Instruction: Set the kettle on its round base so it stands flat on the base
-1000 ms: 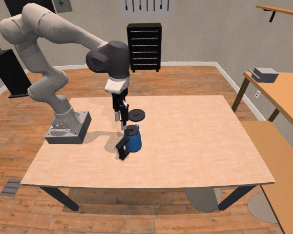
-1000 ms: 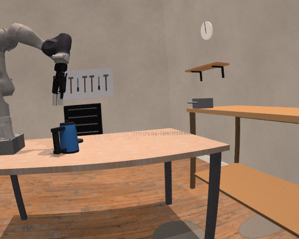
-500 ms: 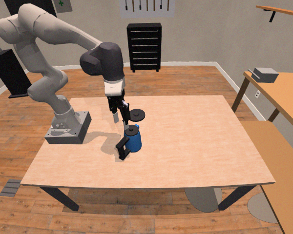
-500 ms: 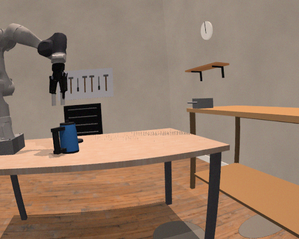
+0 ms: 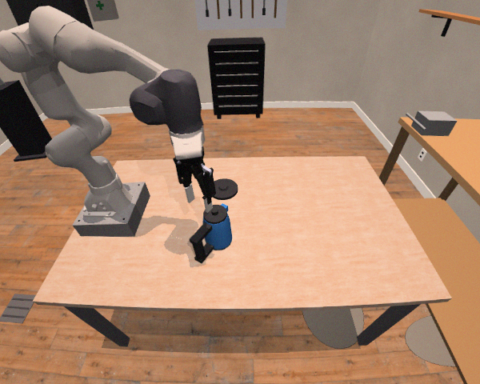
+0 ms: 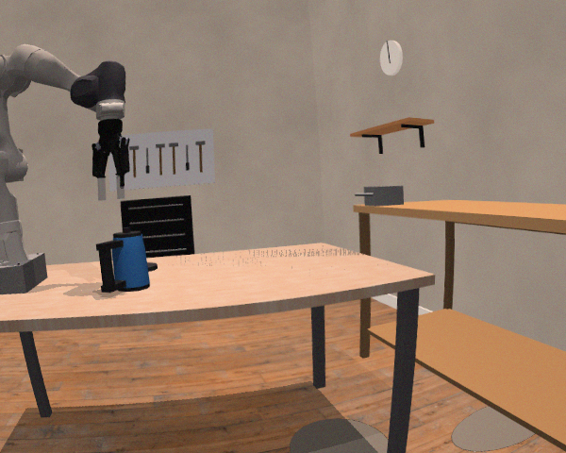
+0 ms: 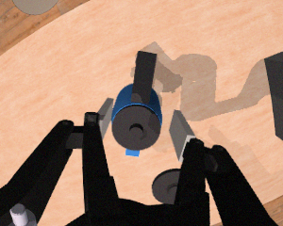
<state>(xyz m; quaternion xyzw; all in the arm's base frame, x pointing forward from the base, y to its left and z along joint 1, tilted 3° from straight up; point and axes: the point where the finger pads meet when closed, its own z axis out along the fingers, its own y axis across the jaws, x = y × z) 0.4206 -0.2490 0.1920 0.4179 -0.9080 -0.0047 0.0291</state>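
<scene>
The blue kettle lies 21 cm below my hand, 3 cm to the left of it and 2 cm ahead of it. From my hand the other things lie so: round base 36 cm to the left, 29 cm below, 8 cm ahead.
</scene>
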